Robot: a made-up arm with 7 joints. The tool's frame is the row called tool.
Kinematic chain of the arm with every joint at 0, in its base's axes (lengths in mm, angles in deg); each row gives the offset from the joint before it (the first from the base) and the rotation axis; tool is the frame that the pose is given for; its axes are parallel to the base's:
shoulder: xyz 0 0 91 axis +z
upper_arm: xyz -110 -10 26 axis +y
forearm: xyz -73 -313 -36 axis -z
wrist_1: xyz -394 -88 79 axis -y
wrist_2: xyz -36 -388 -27 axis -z
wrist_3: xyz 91 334 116 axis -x
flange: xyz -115 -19 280 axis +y
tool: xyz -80 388 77
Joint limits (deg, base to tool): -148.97..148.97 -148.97..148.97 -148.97..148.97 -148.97..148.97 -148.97..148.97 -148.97..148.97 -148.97..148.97
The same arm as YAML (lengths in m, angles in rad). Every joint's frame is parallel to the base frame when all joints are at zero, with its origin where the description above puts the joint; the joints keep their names.
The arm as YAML. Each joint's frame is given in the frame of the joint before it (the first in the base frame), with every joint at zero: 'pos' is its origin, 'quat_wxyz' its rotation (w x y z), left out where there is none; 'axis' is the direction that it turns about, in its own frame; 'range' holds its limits. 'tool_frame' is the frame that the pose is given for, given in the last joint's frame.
length_unit: m
angle_unit: rad
joints:
  - joint: shoulder
    pos: [0.0, 0.0, 0.091]
    axis: "+z"
    range: [-2.6, 2.6]
  - joint: upper_arm
    pos: [-0.11, -0.01, 0.026]
    axis: "+y"
    range: [-2.6, 2.6]
  - joint: forearm
    pos: [-0.073, -0.313, -0.036]
    axis: "-z"
    range: [-2.6, 2.6]
  - joint: wrist_1
    pos: [-0.394, -0.088, 0.079]
    axis: "-y"
    range: [-2.6, 2.6]
  - joint: wrist_2
    pos: [-0.036, -0.388, -0.027]
    axis: "-z"
    range: [-2.6, 2.6]
  - joint: wrist_3
    pos: [0.091, 0.334, 0.116]
    axis: "-x"
    range: [-2.6, 2.6]
  - joint: flange
    pos: [-0.115, -0.019, 0.28]
    axis: "+y"
    range: [-2.6, 2.6]
tool_frame:
  pos: [-0.08, 0.388, 0.077]

